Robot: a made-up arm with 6 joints. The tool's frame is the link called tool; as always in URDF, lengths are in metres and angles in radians.
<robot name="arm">
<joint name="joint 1" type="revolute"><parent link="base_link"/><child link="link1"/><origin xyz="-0.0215 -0.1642 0.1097"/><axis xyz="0.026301 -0.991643 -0.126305"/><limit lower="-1.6" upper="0.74" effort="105" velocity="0.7"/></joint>
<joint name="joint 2" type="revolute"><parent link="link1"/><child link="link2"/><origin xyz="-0.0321 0.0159 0.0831"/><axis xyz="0 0 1"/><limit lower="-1.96" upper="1.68" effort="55" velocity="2.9"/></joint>
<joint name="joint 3" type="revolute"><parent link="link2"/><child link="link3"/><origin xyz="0.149 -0.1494 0.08"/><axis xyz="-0.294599 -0.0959 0.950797"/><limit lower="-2.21" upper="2.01" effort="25" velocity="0.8"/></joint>
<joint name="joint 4" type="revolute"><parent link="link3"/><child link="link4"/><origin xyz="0.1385 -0.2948 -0.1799"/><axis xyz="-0.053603 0.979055 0.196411"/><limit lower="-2.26" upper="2.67" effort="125" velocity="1.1"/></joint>
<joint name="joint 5" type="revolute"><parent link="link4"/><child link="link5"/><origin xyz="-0.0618 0.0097 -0.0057"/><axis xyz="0.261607 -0.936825 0.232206"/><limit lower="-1.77" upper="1.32" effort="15" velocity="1.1"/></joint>
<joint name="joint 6" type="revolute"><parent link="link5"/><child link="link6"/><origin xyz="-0.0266 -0.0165 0.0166"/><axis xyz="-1 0 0"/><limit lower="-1.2" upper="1.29" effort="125" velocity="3"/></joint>
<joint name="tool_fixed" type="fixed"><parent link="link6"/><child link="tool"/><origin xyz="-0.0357 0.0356 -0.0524" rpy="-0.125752 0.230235 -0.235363"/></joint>
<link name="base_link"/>
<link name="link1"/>
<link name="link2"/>
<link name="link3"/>
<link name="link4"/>
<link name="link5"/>
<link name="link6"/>
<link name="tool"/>
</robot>
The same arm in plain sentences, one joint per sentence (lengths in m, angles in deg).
The arm has six revolute joints in a row. What follows holds with every joint at zero, and every direction is one of the base frame's.
The first joint lies 0.0215 m along -x and 0.1642 m along -y and 0.1097 m along +z from the base frame's origin and rotates about the direction (0.026301, -0.991643, -0.126305), from -91.67 to 42.4 deg.
The second joint lies 0.0321 m along -x and 0.0159 m along +y and 0.0831 m along +z from the first joint and rotates about +z, from -112.3 to 96.26 deg.
The third joint lies 0.149 m along +x and 0.1494 m along -y and 0.08 m along +z from the second joint and rotates about the direction (-0.294599, -0.0959, 0.950797), from -126.62 to 115.16 deg.
The fourth joint lies 0.1385 m along +x and 0.2948 m along -y and 0.1799 m along -z from the third joint and rotates about the direction (-0.053598, 0.97906, 0.196392), from -129.49 to 152.98 deg.
The fifth joint lies 0.0618 m along -x and 0.0097 m along +y and 0.0057 m along -z from the fourth joint and rotates about the direction (0.261607, -0.936825, 0.232206), from -101.41 to 75.63 deg.
The sixth joint lies 0.0266 m along -x and 0.0165 m along -y and 0.0166 m along +z from the fifth joint and rotates about -x, from -68.75 to 73.91 deg.
The tool frame, which is the frame that the pose is given for, lies 0.0357 m along -x and 0.0356 m along +y and 0.0524 m along -z from the sixth joint; its axes are the base frame's turned by roll -7.21, pitch 13.19 and yaw -13.49 deg (as in URDF: about the fixed x, then y, then z).

